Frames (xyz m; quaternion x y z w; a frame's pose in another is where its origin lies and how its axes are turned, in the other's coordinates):
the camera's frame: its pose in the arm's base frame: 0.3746 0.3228 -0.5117 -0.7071 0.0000 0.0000 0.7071
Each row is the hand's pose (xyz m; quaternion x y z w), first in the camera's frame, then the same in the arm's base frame.
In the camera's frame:
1: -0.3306 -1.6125 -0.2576 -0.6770 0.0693 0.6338 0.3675
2: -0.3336 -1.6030 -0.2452 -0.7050 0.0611 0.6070 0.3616
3: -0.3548 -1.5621 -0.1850 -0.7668 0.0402 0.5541 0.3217
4: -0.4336 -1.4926 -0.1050 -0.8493 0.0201 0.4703 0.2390
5: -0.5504 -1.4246 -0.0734 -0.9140 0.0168 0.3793 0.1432
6: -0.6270 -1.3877 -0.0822 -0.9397 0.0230 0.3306 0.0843
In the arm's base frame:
1: 0.0440 0.0652 1.1008 0.7386 -0.4972 -0.3992 0.2189
2: 0.0410 0.0776 1.0913 0.7542 -0.4724 -0.3860 0.2428
3: 0.0198 0.1378 1.0504 0.7696 -0.4202 -0.3634 0.3147
4: -0.0590 0.2178 0.9809 0.7695 -0.3468 -0.3183 0.4315
5: -0.1758 0.2494 0.9129 0.7475 -0.2801 -0.2563 0.5450
6: -0.2524 0.2406 0.8760 0.7241 -0.2500 -0.2175 0.6049

